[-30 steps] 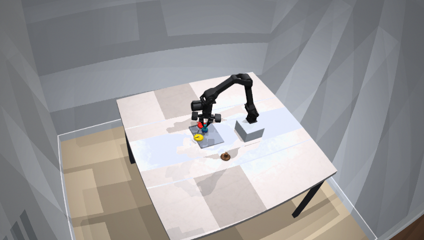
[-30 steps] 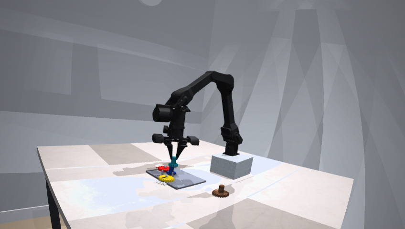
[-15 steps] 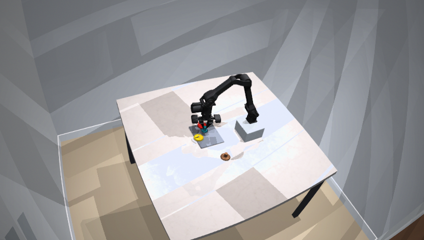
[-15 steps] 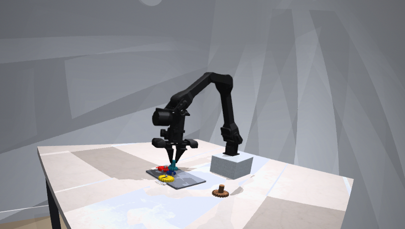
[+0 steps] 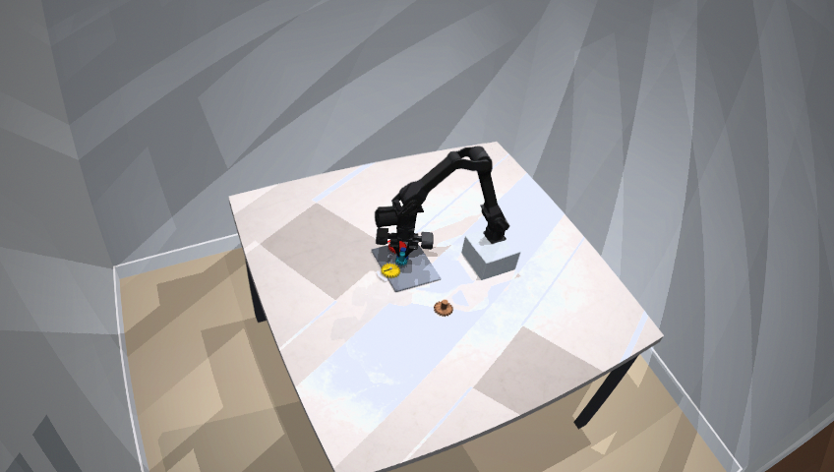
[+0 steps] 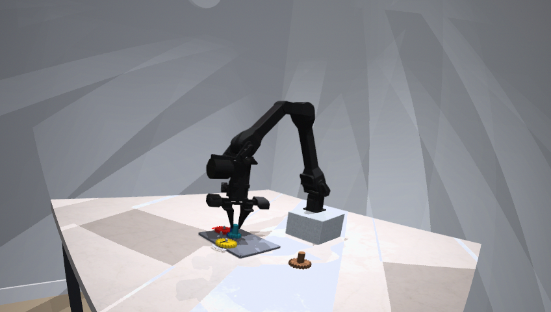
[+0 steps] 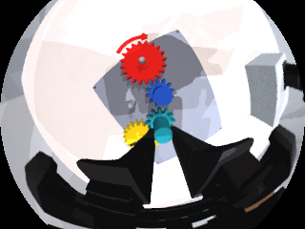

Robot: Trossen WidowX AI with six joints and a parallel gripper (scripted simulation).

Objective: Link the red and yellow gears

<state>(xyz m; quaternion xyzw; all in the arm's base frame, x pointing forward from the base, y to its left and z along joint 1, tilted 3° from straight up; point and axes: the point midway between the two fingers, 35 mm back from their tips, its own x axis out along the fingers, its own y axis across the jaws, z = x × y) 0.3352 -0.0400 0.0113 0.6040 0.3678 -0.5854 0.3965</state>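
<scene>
Now: the grey board 40 mm below my gripper tip and 20 mm behind it. Round my gripper tip: yellow gear: 50 mm ahead, 30 mm below, 20 mm to the left; teal gear: 10 mm below; blue gear: 30 mm to the right, 30 mm below, 20 mm behind.
</scene>
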